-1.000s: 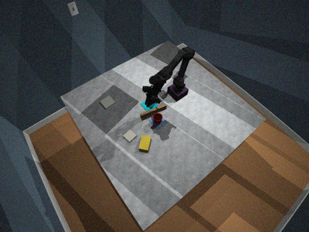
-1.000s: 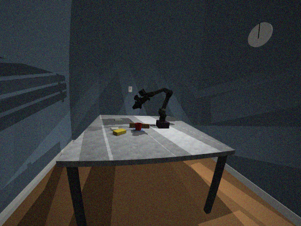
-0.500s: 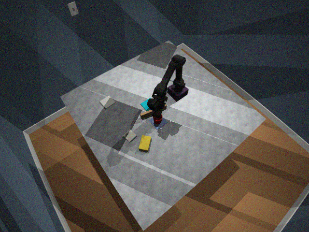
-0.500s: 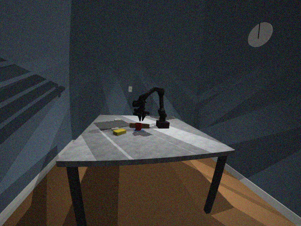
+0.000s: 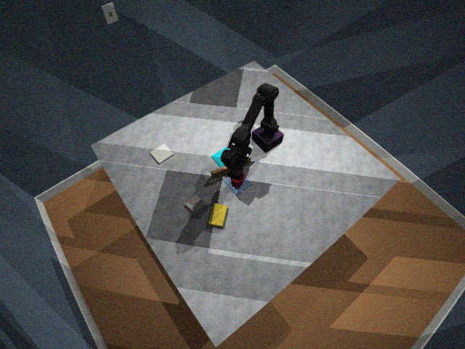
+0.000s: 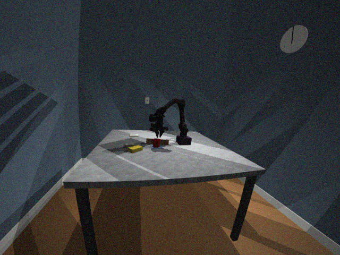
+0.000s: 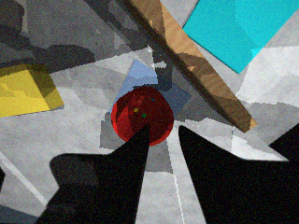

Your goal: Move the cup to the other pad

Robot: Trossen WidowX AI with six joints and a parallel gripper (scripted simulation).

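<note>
The red cup lies 20 mm ahead of my gripper tip, 10 mm to the left of it and 50 mm below it. Also, from my gripper tip: light blue pad (20 mm ahead, 20 mm to the left, 100 mm below); wooden bar (70 mm to the right, 70 mm below); yellow block (220 mm ahead, 110 mm to the left, 70 mm below).
</note>
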